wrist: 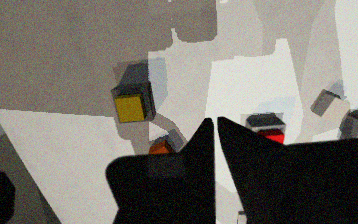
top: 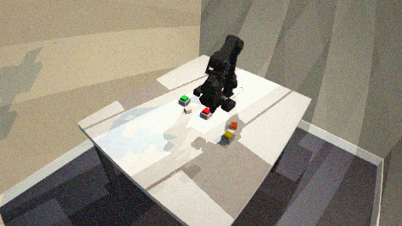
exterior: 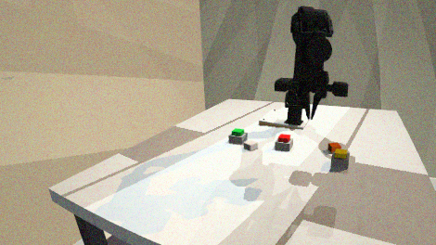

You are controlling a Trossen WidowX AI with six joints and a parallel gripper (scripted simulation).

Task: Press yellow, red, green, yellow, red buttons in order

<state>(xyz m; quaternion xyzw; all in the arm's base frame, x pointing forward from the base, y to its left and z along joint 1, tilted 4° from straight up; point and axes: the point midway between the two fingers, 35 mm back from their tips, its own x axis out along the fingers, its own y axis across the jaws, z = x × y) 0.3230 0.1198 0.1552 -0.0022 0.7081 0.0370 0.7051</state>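
My gripper tip is now 9 cm to the right of the yellow button, 9 cm above it and 2 cm past it. From my gripper tip the other things lie so: small grey block (19 cm to the right, 12 cm below, 5 cm behind); small orange block (12 cm below, 11 cm behind, 6 cm to the left); red button (10 cm to the right, 9 cm below, 9 cm behind).
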